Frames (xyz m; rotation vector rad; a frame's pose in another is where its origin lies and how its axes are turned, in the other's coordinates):
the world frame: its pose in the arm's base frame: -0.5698 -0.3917 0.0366 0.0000 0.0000 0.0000
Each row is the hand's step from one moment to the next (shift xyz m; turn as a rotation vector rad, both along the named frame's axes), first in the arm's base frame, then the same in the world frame.
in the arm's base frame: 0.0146 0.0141 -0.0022 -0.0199 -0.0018 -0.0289
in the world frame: 0.0146 0.0141 -0.0022 -0.0199 -0.0018 -0.0289
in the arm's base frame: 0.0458 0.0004 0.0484 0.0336 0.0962 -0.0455
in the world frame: 0.0458 0.0004 0.0484 0.0336 0.0962 -0.0455
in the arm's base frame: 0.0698 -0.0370 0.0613 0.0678 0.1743 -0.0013
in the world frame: 0.0698 -0.0370 0.0613 0.0678 0.1743 -0.0013
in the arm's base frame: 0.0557 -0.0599 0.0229 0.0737 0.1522 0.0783
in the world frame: 0.0557 -0.0599 0.0229 0.0737 0.1522 0.0783
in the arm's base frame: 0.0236 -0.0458 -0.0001 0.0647 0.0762 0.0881
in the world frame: 0.0236 -0.0458 -0.0001 0.0647 0.0762 0.0881
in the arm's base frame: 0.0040 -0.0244 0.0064 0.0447 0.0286 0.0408
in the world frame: 0.0040 -0.0244 0.0064 0.0447 0.0286 0.0408
